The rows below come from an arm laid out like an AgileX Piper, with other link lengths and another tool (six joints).
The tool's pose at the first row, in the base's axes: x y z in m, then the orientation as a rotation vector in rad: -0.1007, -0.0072, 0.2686, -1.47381, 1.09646, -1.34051
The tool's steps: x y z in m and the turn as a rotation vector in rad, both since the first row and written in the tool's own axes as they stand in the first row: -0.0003, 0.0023, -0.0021, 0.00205, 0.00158, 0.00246; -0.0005, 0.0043, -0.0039, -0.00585, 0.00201, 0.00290; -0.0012, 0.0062, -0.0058, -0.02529, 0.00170, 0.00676; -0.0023, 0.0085, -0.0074, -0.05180, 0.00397, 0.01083; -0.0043, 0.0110, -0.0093, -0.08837, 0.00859, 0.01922; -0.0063, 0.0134, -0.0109, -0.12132, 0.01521, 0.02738; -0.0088, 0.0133, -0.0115, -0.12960, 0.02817, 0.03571; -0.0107, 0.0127, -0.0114, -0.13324, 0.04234, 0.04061
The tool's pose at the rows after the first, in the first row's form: -0.1030, -0.0076, 0.2665, -1.46970, 1.09727, -1.34094; -0.1049, -0.0080, 0.2646, -1.47488, 1.10427, -1.33810; -0.1069, -0.0078, 0.2628, -1.48628, 1.12230, -1.32790; -0.1087, -0.0074, 0.2604, -1.50118, 1.14790, -1.31694; -0.1109, -0.0062, 0.2576, -1.51869, 1.18584, -1.30075; -0.1127, -0.0049, 0.2549, -1.53249, 1.22201, -1.28745; -0.1134, -0.0025, 0.2544, -1.52517, 1.24220, -1.28949; -0.1134, -0.0005, 0.2544, -1.51642, 1.25735, -1.29687
